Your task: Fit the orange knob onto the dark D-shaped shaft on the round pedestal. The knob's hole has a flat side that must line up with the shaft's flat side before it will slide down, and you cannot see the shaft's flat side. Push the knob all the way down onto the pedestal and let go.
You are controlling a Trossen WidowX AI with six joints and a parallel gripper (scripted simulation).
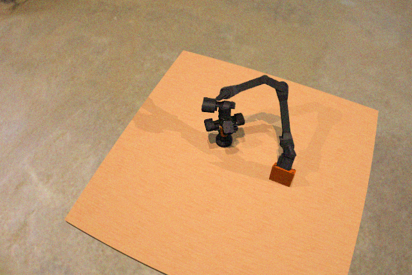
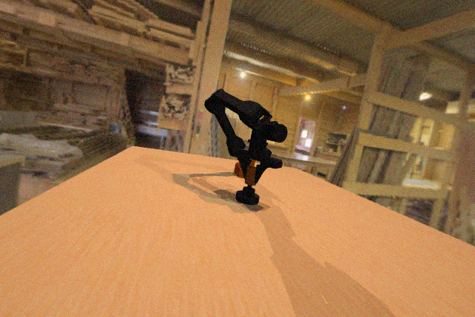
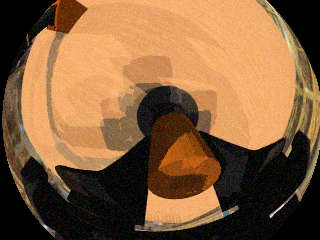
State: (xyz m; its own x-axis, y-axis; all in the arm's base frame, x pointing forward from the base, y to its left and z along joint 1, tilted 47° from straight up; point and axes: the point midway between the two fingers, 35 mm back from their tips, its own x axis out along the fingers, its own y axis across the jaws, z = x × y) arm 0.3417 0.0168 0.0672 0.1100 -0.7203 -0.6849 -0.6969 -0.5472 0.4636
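Right now the orange knob is 2 cm above my gripper tip. Round my gripper tip: dark round pedestal (4 cm below).
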